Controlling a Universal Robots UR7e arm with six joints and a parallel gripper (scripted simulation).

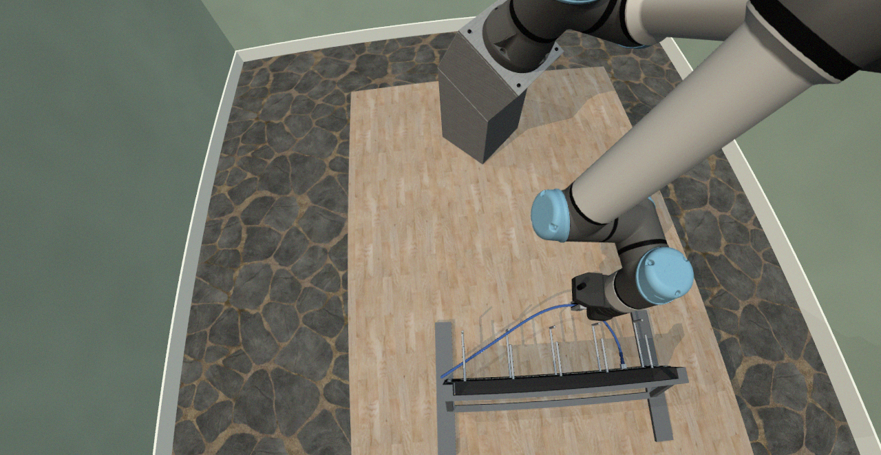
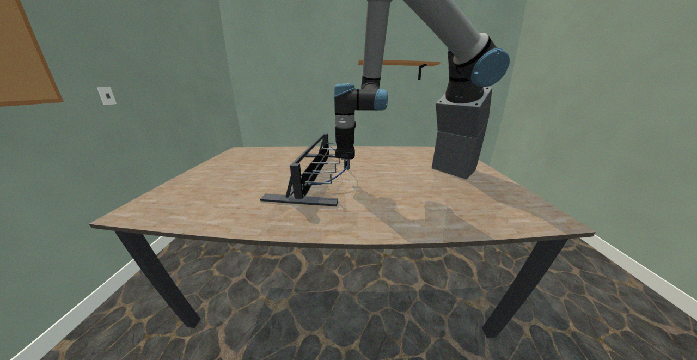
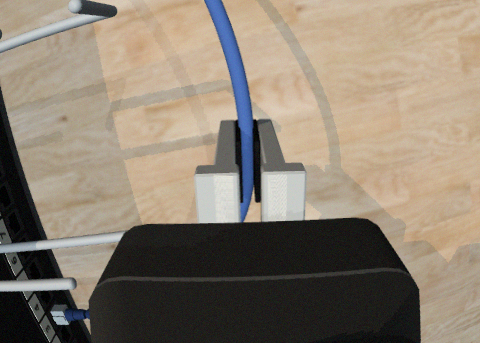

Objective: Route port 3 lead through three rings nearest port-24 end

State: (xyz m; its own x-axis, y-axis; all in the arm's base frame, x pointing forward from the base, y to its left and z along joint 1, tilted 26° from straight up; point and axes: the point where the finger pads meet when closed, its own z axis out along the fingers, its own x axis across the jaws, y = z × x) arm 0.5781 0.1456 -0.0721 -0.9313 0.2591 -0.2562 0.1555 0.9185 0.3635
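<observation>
My gripper is now 160 mm short of the black patch panel rack, 70 mm to the left of it and 10 mm above it.
</observation>
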